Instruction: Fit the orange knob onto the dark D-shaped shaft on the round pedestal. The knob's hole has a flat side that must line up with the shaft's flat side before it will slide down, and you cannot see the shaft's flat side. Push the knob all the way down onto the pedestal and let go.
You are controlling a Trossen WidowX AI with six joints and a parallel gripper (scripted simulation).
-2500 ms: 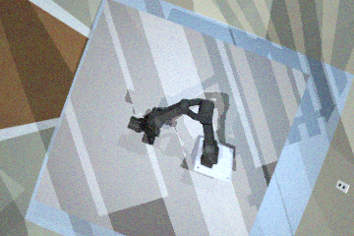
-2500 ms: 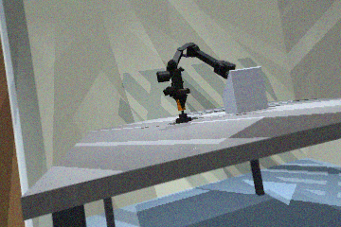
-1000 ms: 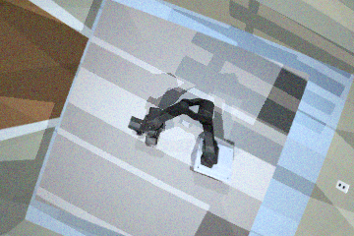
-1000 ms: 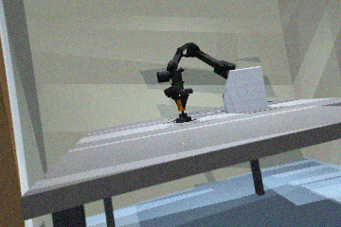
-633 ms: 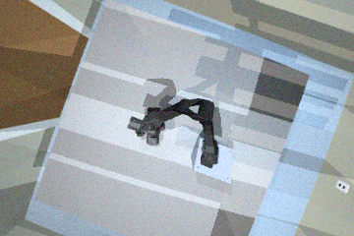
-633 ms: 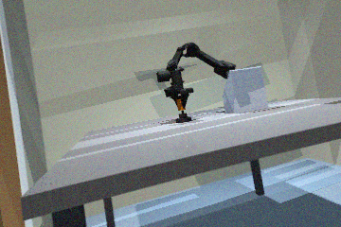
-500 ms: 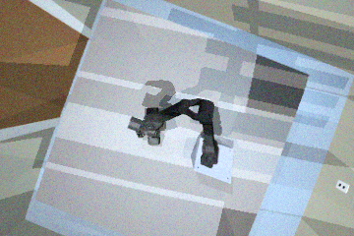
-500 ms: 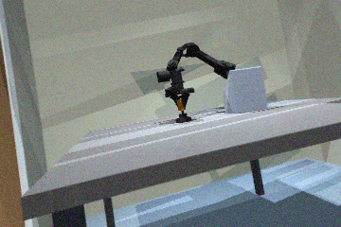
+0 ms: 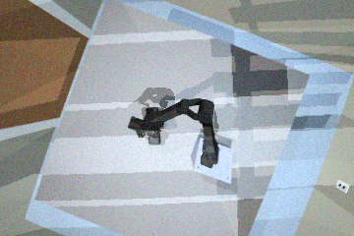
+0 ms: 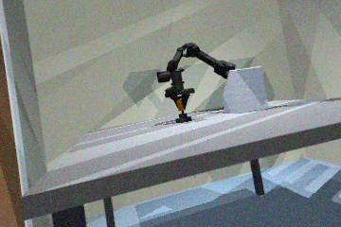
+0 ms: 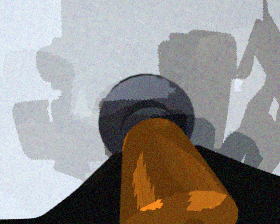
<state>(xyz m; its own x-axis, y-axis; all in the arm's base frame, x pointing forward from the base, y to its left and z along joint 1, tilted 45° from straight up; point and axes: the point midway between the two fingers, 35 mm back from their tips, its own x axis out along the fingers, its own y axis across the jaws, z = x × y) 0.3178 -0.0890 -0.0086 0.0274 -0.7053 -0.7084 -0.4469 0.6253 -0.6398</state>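
The orange knob is 20 mm above my gripper tip. The rest, counted from my gripper tip: dark round pedestal: 40 mm below.
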